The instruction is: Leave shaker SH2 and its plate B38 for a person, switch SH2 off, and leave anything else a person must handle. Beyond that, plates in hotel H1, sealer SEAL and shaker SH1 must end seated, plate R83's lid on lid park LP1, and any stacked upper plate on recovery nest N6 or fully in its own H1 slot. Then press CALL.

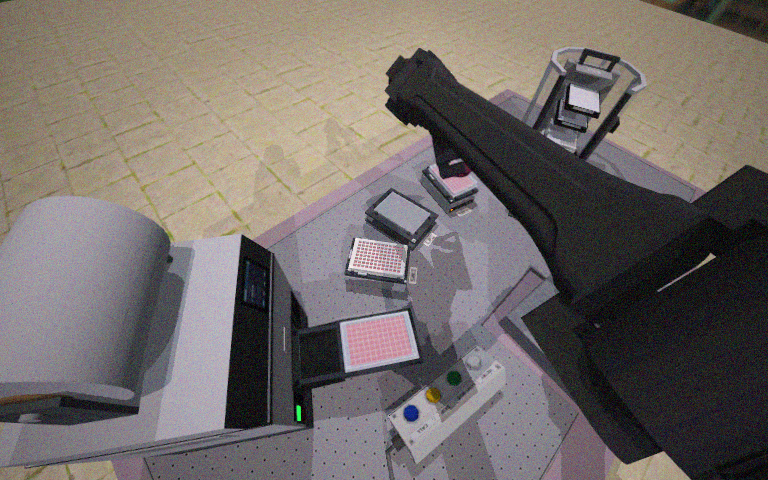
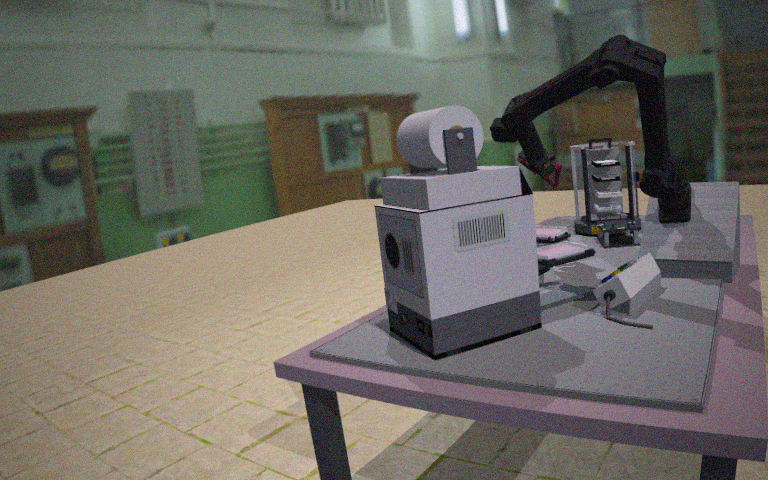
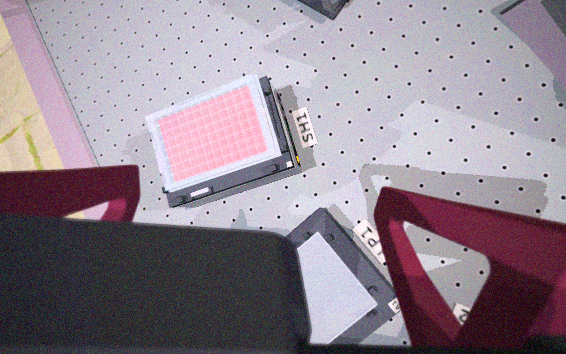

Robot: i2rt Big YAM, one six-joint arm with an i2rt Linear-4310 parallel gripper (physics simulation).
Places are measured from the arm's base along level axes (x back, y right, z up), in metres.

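Pixels of known places: gripper, fingertip midpoint: (image 2: pixel 546 179) (image 3: pixel 263 191); arm's base, origin of the base link: (image 2: pixel 675 204).
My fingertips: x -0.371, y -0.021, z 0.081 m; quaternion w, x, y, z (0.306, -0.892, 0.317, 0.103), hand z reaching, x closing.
Observation:
Ahead of a thing's pixels: the offset from my fingertips to its top centre. "*": to the spot under its first point.
My gripper (image 1: pixel 457 168) (image 2: pixel 540 170) (image 3: pixel 263 191) is open and empty, above and beside shaker SH1 @(* dx -0.092, dy +0.067, dz -0.218 m) (image 3: pixel 227 192). A pink-welled plate @(dx -0.067, dy +0.119, dz -0.168 m) (image 1: pixel 459 183) (image 3: pixel 215 135) lies on SH1; its seating is unclear. Lid park LP1 @(dx -0.074, dy -0.073, dz -0.198 m) (image 1: pixel 369 217) (image 3: pixel 345 240) bears a pale flat panel @(dx -0.074, dy -0.073, dz -0.200 m) (image 1: pixel 403 210) (image 3: pixel 332 287). A white plate with red wells @(dx +0.002, dy -0.221, dz -0.177 m) (image 1: pixel 377 257) sits on the nest beside it. Another pink-welled plate @(dx +0.155, dy -0.355, dz -0.119 m) (image 1: pixel 379 339) lies on the sealer's extended tray (image 1: pixel 320 353). Hotel H1 @(* dx +0.148, dy +0.441, dz -0.028 m) (image 1: pixel 604 127) (image 2: pixel 630 186) holds several plates. SH2 and the mains switches cannot be made out.
The sealer @(dx +0.023, dy -0.581, dz +0.210 m) (image 1: pixel 198 333) (image 2: pixel 481 254) stands at the table's end, with a large roll @(dx +0.017, dy -0.592, dz +0.210 m) (image 1: pixel 84 294) (image 2: pixel 419 138) on top. The button box @(dx +0.310, dy -0.311, dz -0.162 m) (image 1: pixel 458 416) (image 2: pixel 640 283) has a CALL label beside its blue button @(dx +0.279, dy -0.383, dz -0.171 m) (image 1: pixel 411 413). The dark arm (image 1: pixel 566 169) (image 2: pixel 651 113) hides part of the table.

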